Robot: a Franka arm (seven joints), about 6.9 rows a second.
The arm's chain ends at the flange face. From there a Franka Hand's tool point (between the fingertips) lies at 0.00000 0.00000 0.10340 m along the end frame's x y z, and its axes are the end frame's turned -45 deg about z.
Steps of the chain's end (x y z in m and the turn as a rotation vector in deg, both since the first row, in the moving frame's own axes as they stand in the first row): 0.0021 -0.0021 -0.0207 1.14 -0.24 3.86; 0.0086 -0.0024 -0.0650 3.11 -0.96 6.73; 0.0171 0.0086 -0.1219 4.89 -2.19 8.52
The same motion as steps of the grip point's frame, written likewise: 0.0042 -0.0017 -0.0207 0.98 0.64 3.86; 0.0108 -0.0006 -0.0652 2.88 1.52 6.73; 0.0101 0.0094 -0.1224 5.01 1.91 8.52
